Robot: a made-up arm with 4 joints.
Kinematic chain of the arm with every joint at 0, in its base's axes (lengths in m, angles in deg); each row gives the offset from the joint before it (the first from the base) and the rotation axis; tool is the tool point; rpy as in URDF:
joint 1: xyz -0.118 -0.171 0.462 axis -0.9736 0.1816 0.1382
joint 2: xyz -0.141 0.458 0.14 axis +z
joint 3: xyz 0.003 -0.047 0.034 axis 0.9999 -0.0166 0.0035
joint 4: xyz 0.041 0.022 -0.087 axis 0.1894 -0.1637 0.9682
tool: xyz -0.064 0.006 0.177 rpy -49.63 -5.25 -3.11
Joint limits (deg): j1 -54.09..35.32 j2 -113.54..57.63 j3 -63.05..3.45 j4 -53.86..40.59
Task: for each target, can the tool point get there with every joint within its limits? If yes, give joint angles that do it. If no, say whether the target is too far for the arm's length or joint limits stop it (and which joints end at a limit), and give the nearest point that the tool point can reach.
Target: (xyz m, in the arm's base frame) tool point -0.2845 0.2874 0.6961
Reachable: yes | joints 3.08 -2.57 -15.03 9.28
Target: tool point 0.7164 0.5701 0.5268
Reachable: no: too far | nearest point -0.1750 0.3287 0.5700 | short by 0.925 m
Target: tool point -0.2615 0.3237 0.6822
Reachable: yes | joints 2.97 -41.87 -24.37 -1.82
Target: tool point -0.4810 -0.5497 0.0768
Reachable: no: joint limits stop it (at a limit: joint 1, joint 2, joint 3, joint 4) | nearest point -0.2435 0.2159 0.3665 | short by 0.852 m
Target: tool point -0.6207 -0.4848 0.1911
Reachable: no: joint limits stop it (at a limit: joint 1, joint 2, joint 3, joint 4) | nearest point -0.2435 0.2159 0.3665 | short by 0.815 m
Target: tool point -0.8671 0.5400 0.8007
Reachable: no: too far | nearest point -0.3497 0.3345 0.6829 | short by 0.569 m
